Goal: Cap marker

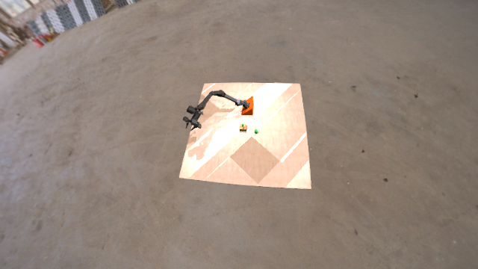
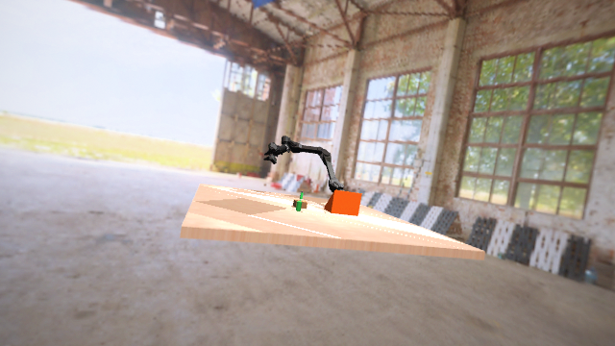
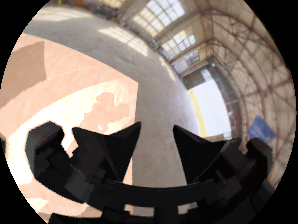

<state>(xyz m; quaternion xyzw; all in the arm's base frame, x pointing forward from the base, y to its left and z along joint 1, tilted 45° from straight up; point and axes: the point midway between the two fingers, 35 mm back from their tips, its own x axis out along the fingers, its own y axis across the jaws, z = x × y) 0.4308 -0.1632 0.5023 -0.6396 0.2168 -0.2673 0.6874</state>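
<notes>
Right now my gripper tip is 620 mm to the right of the green marker cap, 240 mm above it and 190 mm past it. Round my gripper tip: wooden holder block 470 mm to the left, 250 mm below, 230 mm behind.
</notes>
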